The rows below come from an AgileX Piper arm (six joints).
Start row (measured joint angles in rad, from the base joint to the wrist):
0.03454, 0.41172, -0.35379, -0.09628, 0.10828, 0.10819
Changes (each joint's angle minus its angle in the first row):
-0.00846, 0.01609, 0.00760, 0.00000, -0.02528, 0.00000
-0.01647, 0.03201, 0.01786, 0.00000, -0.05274, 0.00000
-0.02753, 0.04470, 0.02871, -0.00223, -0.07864, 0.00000
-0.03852, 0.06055, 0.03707, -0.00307, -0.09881, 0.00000
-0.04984, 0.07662, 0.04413, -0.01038, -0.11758, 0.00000
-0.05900, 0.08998, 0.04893, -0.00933, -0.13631, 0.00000
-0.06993, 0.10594, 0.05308, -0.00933, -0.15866, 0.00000
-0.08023, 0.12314, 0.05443, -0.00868, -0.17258, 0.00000
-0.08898, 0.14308, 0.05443, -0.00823, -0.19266, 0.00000
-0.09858, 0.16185, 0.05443, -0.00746, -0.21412, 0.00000
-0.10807, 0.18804, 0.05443, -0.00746, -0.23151, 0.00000
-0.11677, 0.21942, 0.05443, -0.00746, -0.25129, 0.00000
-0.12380, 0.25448, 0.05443, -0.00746, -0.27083, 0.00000
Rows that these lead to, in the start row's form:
0.02608, 0.42781, -0.34619, -0.09628, 0.08300, 0.10819
0.01807, 0.44373, -0.33593, -0.09628, 0.05554, 0.10819
0.00701, 0.45642, -0.32508, -0.09851, 0.02964, 0.10819
-0.00398, 0.47227, -0.31672, -0.09935, 0.00947, 0.10819
-0.01530, 0.48834, -0.30966, -0.10666, -0.00930, 0.10819
-0.02446, 0.50170, -0.30486, -0.10561, -0.02803, 0.10819
-0.03539, 0.51766, -0.30071, -0.10561, -0.05038, 0.10819
-0.04569, 0.53486, -0.29936, -0.10496, -0.06430, 0.10819
-0.05444, 0.55480, -0.29936, -0.10451, -0.08438, 0.10819
-0.06404, 0.57357, -0.29936, -0.10374, -0.10584, 0.10819
-0.07353, 0.59976, -0.29936, -0.10374, -0.12323, 0.10819
-0.08223, 0.63114, -0.29936, -0.10374, -0.14301, 0.10819
-0.08926, 0.66620, -0.29936, -0.10374, -0.16255, 0.10819

